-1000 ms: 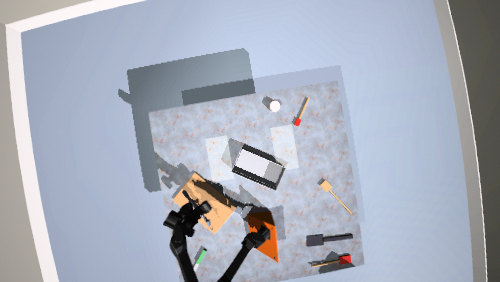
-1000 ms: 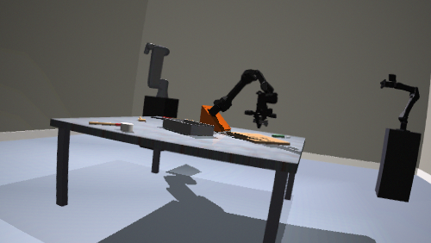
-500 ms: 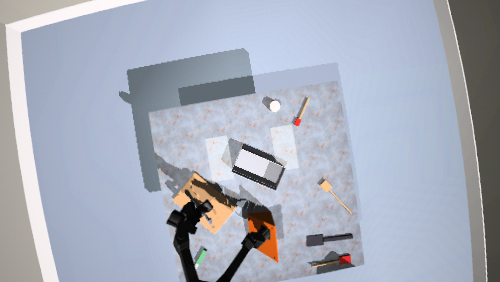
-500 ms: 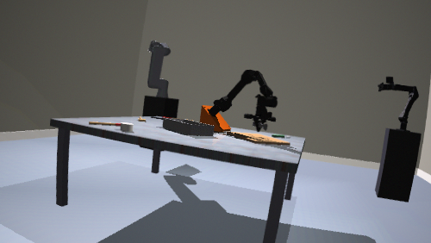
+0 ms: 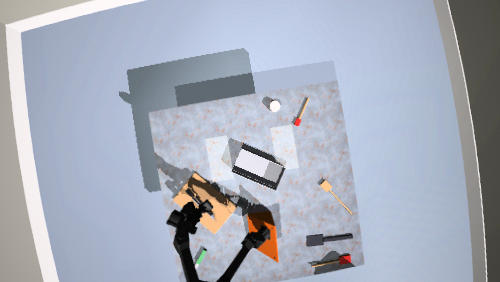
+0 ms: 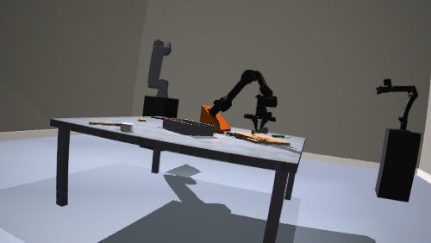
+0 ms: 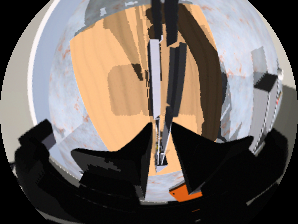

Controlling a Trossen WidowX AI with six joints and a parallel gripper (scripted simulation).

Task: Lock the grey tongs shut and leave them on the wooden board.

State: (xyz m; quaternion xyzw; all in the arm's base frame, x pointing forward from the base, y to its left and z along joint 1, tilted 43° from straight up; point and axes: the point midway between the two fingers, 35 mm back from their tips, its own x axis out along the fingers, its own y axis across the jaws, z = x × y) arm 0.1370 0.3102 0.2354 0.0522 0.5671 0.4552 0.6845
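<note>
Right now the wooden board is 4 cm below my gripper tip. Round my gripper tip: black tool 81 cm to the right, 29 cm behind, 4 cm below; dark roasting tin 36 cm to the right, 22 cm ahead, 2 cm below.
</note>
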